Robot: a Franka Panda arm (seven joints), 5 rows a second.
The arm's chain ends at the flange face. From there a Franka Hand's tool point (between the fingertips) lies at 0.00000 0.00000 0.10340 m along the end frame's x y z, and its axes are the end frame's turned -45 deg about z.
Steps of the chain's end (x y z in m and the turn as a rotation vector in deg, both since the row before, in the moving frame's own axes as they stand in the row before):
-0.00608 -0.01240 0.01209 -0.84 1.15 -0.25
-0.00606 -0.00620 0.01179 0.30 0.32 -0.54
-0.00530 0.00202 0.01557 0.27 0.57 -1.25
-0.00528 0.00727 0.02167 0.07 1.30 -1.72
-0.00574 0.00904 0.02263 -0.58 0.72 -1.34
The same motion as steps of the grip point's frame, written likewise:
0.00487 -0.01053 0.01206 -1.41 0.22 -0.25
0.00089 -0.00865 0.01179 -0.01 0.44 -0.54
-0.00410 -0.00195 0.01556 -0.21 0.59 -1.25
-0.00710 0.00295 0.02164 -0.87 0.97 -1.72
-0.01025 0.00399 0.02262 -0.92 0.10 -1.34

